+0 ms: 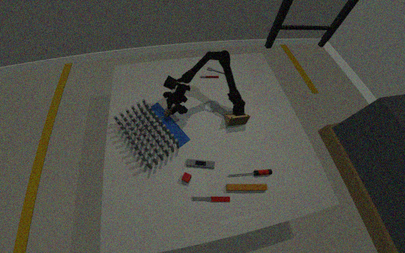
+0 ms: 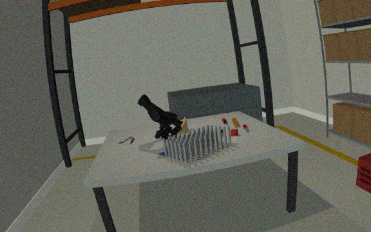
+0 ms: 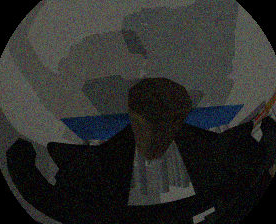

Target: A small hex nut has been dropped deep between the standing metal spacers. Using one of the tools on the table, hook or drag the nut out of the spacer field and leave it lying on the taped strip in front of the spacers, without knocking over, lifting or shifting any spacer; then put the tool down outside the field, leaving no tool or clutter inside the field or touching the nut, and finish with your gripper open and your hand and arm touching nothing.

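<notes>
Now: the blue taped strip 30 mm ahead of my gripper tip, 60 mm to the left of it and 30 mm below it. Round my gripper tip: brown-handled pick: 90 mm ahead, 50 mm to the left; red cube: 40 mm behind, 430 mm to the left, 10 mm below; grey block: 130 mm behind, 360 mm to the left, 10 mm below.
</notes>
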